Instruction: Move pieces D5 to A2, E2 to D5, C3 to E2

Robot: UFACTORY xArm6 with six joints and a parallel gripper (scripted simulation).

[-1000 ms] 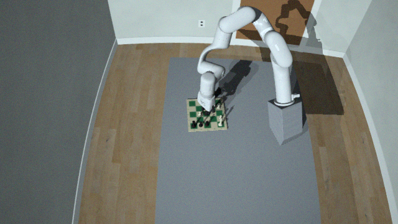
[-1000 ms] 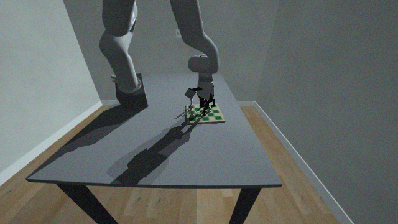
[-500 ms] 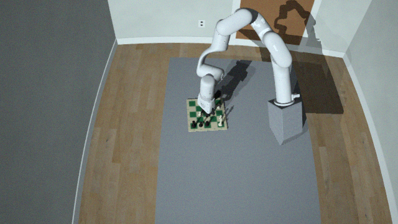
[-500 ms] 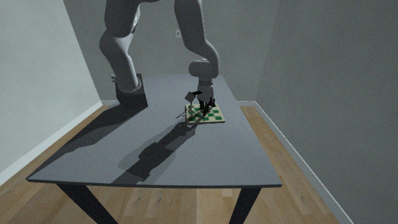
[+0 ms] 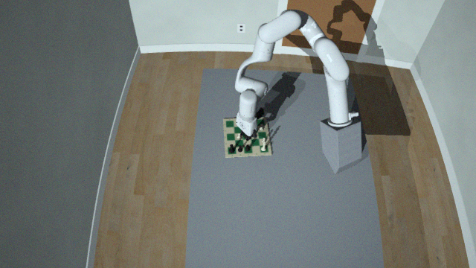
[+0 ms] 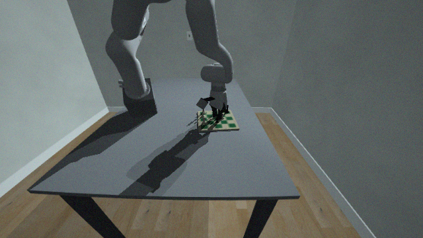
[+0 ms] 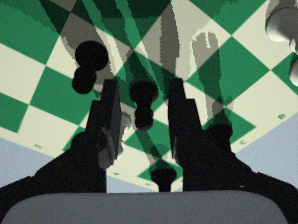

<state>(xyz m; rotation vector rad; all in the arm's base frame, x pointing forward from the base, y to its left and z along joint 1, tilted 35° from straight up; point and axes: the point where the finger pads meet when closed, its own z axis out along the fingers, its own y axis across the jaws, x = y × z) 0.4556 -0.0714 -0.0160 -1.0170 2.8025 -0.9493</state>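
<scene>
The chessboard lies 3 cm below my hand.
</scene>
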